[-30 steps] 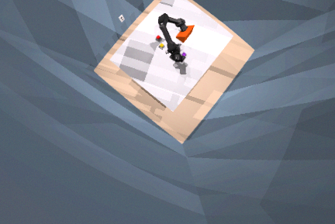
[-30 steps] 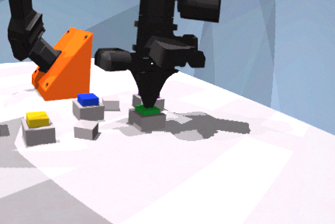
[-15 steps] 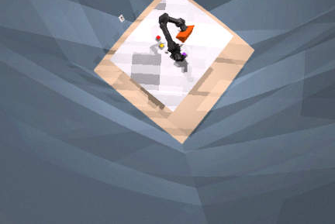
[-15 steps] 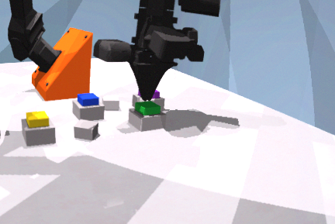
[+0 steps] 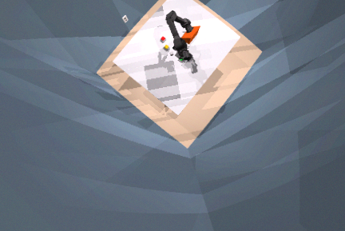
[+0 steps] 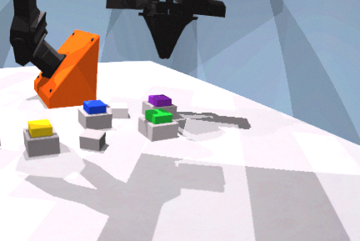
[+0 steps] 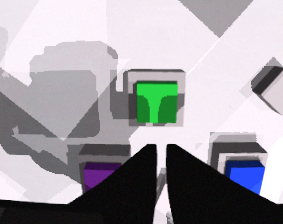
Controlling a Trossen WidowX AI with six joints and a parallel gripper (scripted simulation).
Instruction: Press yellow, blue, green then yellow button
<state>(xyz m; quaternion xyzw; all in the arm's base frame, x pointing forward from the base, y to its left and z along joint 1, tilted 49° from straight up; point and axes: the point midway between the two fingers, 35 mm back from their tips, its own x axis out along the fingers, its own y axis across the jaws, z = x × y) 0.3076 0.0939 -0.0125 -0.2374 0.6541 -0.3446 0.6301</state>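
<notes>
Right now the yellow button is 19 cm to the right of my gripper tip, 9 cm below it and 3 cm behind it. Also, from my gripper tip: green button: 9 cm below; then purple button: 9 cm below, 7 cm behind, 6 cm to the left; then blue button: 9 cm below, 8 cm behind, 7 cm to the right.
</notes>
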